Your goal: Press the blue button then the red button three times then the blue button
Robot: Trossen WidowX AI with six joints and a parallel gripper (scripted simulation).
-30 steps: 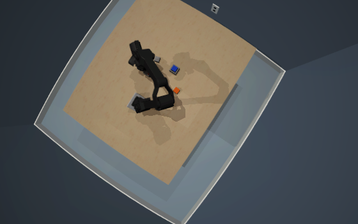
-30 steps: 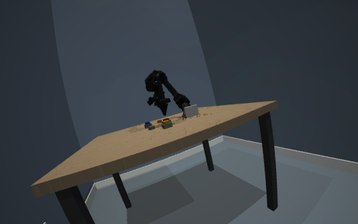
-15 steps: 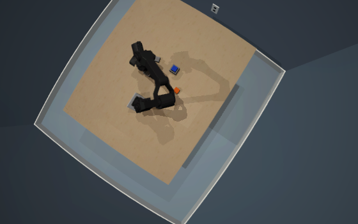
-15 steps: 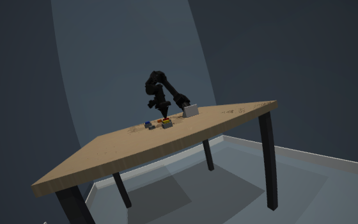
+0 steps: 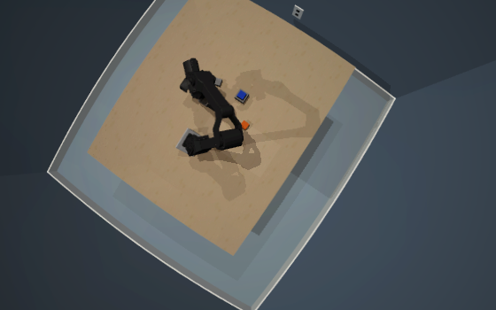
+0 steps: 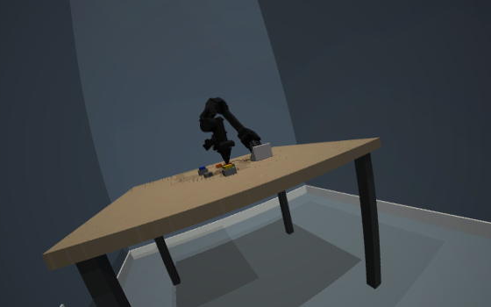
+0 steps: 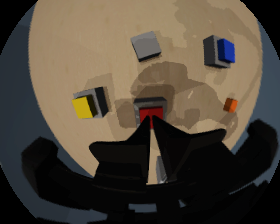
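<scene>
The red button lies 1 cm below my gripper tip. The rest, counted from my gripper tip: blue button (10 cm ahead, 14 cm to the right); grey block (10 cm ahead, 1 cm to the right, 2 cm below); yellow button (3 cm ahead, 10 cm to the left).
</scene>
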